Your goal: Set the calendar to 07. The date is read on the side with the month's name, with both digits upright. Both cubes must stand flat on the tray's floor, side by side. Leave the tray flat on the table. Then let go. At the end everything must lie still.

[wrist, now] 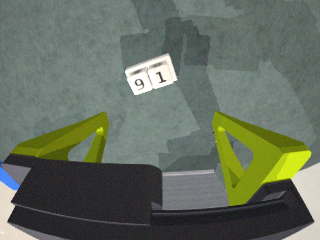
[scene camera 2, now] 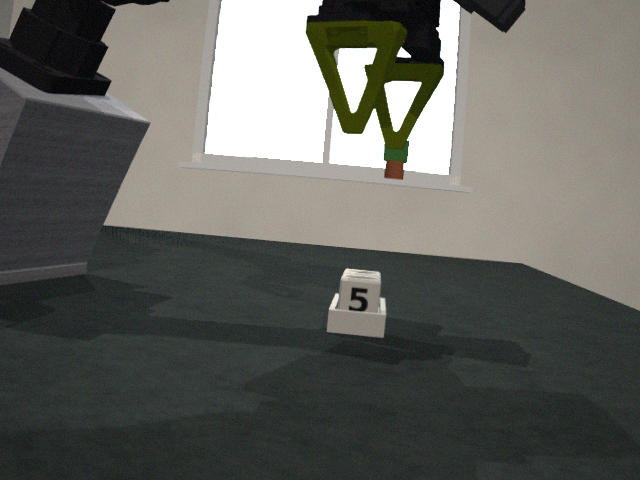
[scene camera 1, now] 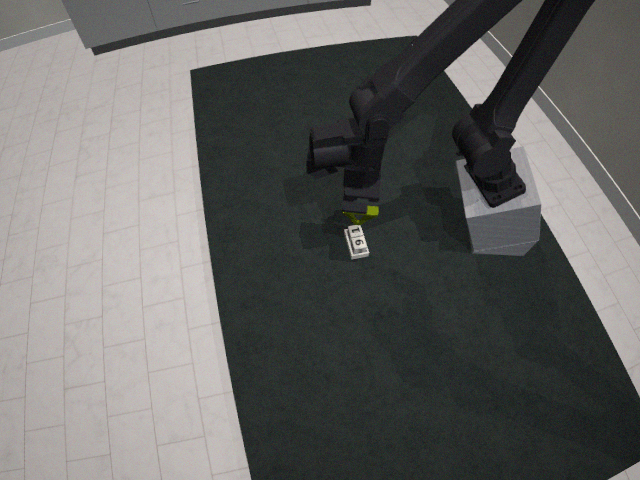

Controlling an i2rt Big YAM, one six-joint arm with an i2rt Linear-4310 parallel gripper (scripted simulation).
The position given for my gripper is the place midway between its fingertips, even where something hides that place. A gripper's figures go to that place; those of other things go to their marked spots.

Scene:
My gripper [scene camera 2: 375, 142]: 45 cm from the lens. A white digit cube [scene camera 2: 361, 293]: 44 cm from the lens. A white tray [scene camera 2: 339, 321]: 44 cm from the lens.

